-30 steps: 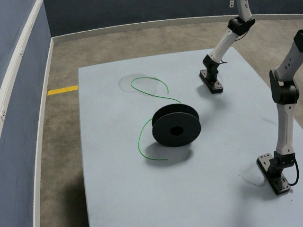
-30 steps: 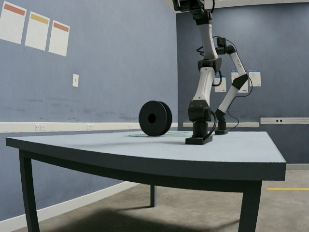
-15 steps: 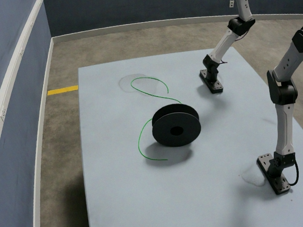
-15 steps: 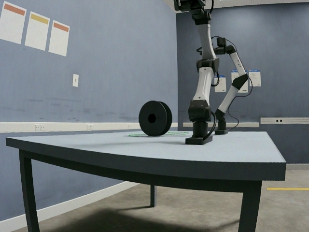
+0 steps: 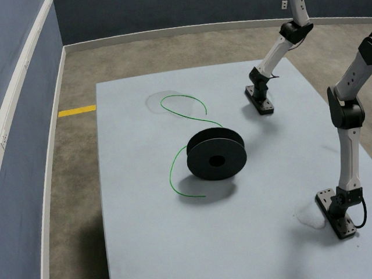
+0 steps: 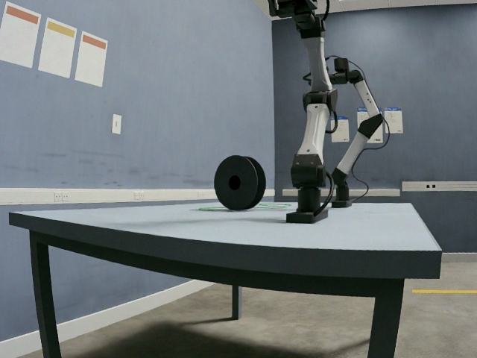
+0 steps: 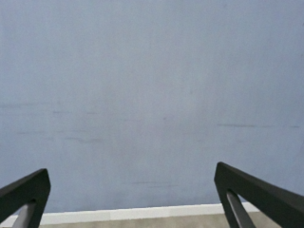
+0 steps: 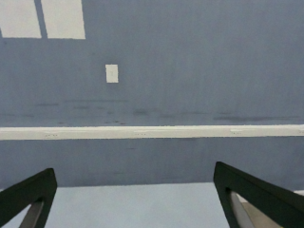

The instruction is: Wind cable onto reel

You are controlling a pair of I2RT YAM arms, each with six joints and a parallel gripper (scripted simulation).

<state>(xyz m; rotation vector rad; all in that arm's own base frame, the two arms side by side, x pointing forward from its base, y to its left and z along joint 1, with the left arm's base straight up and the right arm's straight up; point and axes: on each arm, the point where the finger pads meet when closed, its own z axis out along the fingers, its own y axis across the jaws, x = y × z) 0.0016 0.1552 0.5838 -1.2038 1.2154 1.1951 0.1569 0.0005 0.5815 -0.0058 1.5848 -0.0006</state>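
Note:
Now: the black reel 490 mm below my left hand, 470 mm to the right of it and 340 mm ahead of it.

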